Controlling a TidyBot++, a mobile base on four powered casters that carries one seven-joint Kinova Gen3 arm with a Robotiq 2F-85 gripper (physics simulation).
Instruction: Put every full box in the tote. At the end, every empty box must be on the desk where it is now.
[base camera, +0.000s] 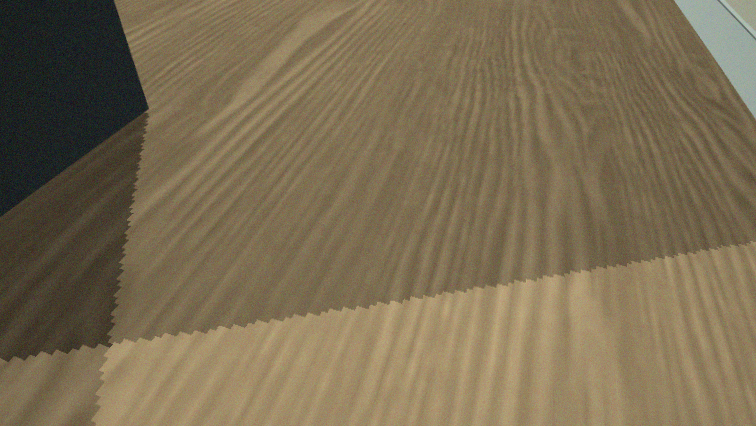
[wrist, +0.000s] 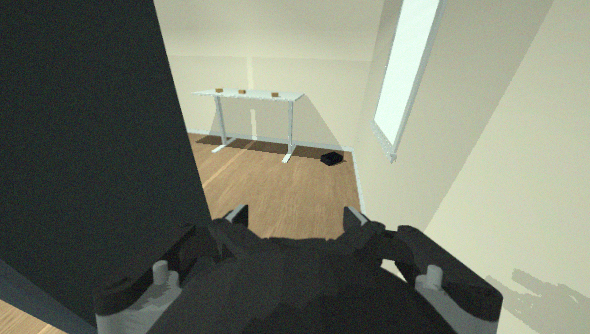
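In the wrist view a white desk (wrist: 260, 95) stands far off against the back wall. Three small brown boxes stand on it: a left box (wrist: 219, 90), a middle box (wrist: 242, 92) and a right box (wrist: 275, 94). They are too small to tell full from empty. A black tote (wrist: 331, 158) lies on the floor to the right of the desk, near the room's corner; its inside cannot be made out. My gripper (wrist: 295, 216) is open, with nothing between its fingers, far from the desk and the tote.
A large dark panel (wrist: 90, 125) (base camera: 58, 89) stands close on the left in both views. On the right is a pale wall (wrist: 525, 175) with a bright window (wrist: 407, 70). A pale baseboard (base camera: 727, 47) crosses the base camera's top right corner, beside the wooden floor (base camera: 396, 185).
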